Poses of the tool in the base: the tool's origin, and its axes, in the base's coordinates. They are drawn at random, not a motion.
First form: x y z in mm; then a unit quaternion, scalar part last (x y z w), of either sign.
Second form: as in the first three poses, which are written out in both.
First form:
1: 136, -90, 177, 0.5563, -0.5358, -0.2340, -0.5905
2: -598, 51, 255, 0.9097, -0.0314, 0.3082, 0.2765
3: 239, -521, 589, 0.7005, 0.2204, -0.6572, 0.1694
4: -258, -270, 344, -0.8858, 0.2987, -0.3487, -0.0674
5: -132, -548, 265, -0.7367, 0.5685, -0.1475, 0.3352
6: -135, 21, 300, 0.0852, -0.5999, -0.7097, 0.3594
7: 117, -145, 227, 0.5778, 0.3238, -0.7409, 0.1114
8: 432, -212, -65, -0.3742, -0.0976, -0.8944, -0.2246
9: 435, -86, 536, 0.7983, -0.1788, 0.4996, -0.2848
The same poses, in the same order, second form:
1: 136, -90, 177, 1.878, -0.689, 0.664, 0.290
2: -598, 51, 255, 2.581, 0.947, -0.033, 0.321
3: 239, -521, 589, 2.801, 0.711, 0.224, -0.667
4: -258, -270, 344, 3.007, 0.888, -0.299, 0.349
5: -132, -548, 265, 2.458, -0.782, 0.603, -0.157
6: -135, 21, 300, 2.406, 0.091, -0.643, -0.761
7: 117, -145, 227, 2.918, 0.581, 0.326, -0.746
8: 432, -212, -65, 2.689, 0.384, 0.100, 0.918
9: 435, -86, 536, 2.564, -0.833, 0.187, -0.521
